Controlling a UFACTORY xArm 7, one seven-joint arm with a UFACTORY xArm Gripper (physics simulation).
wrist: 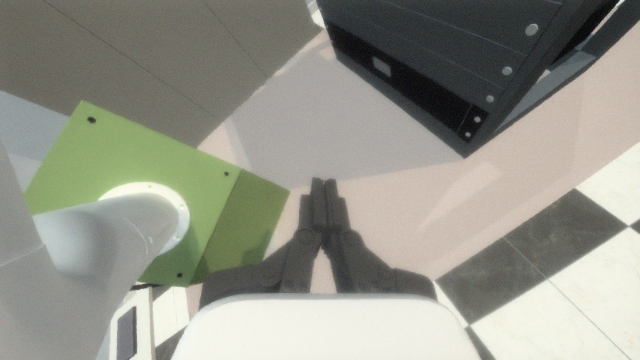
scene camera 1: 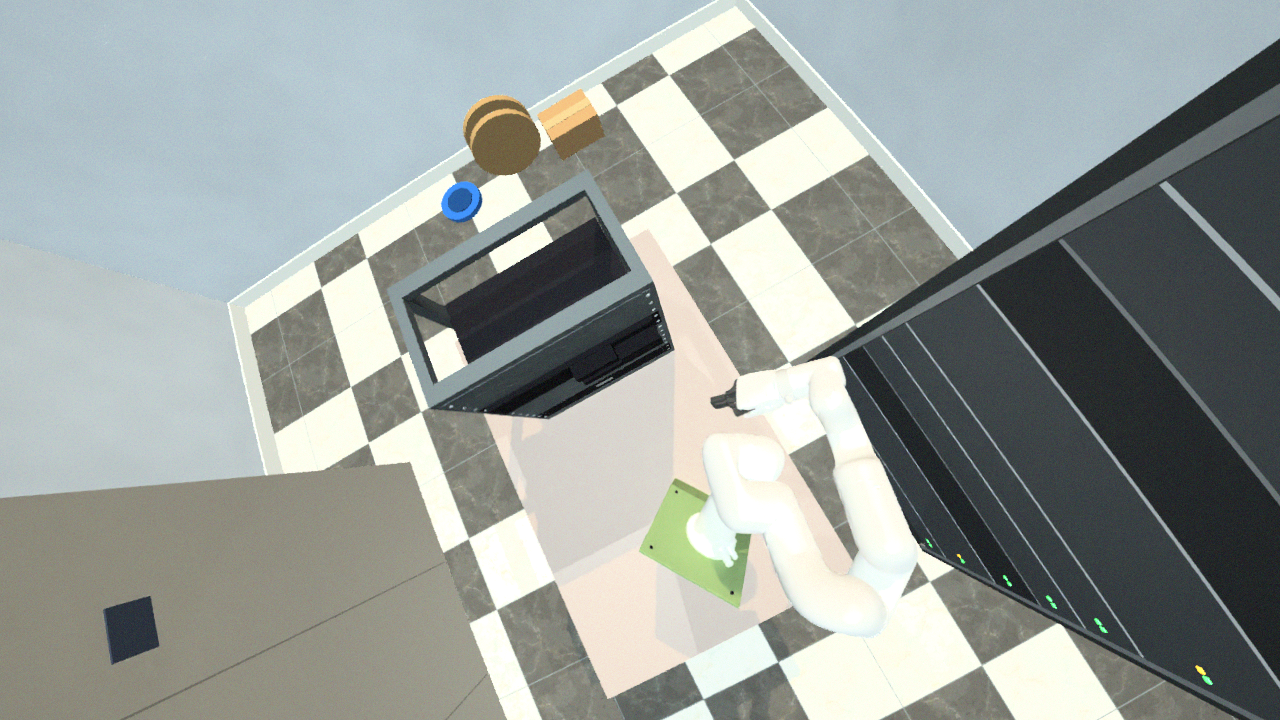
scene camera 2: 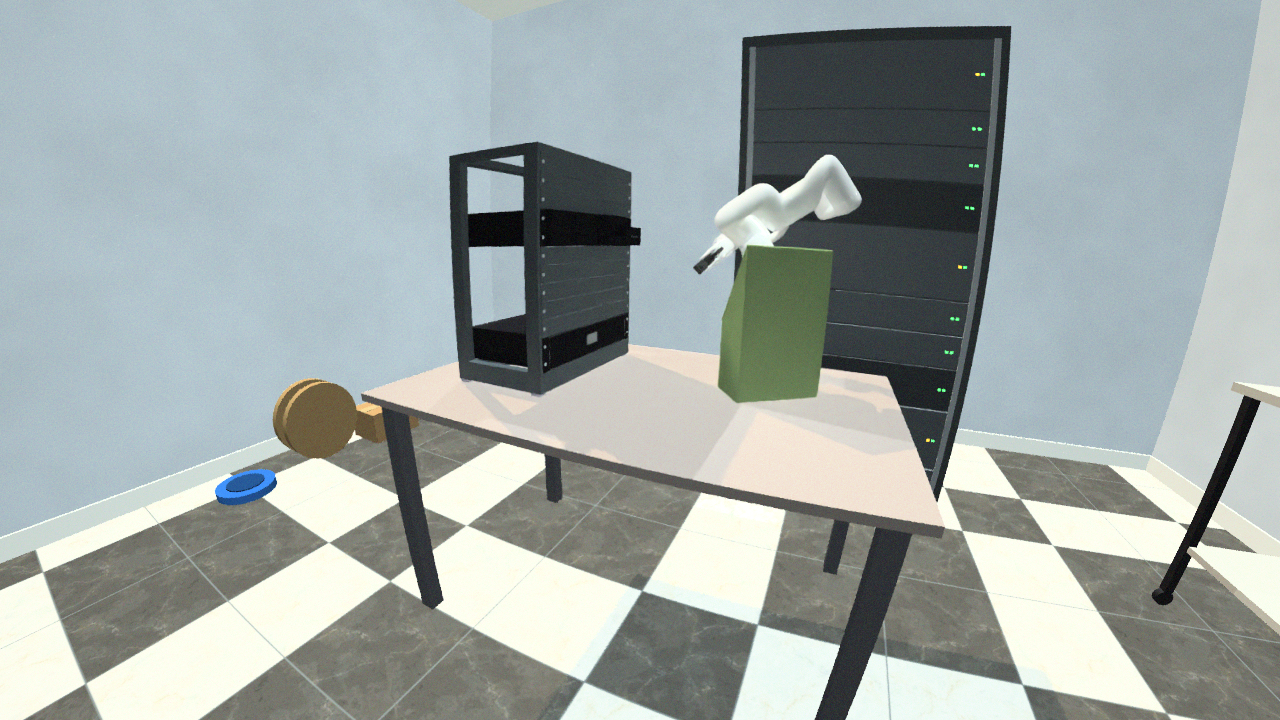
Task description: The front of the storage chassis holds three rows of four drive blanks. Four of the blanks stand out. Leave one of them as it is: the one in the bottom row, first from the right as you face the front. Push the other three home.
I see my gripper and a rack frame.
My gripper also shows in the wrist view.
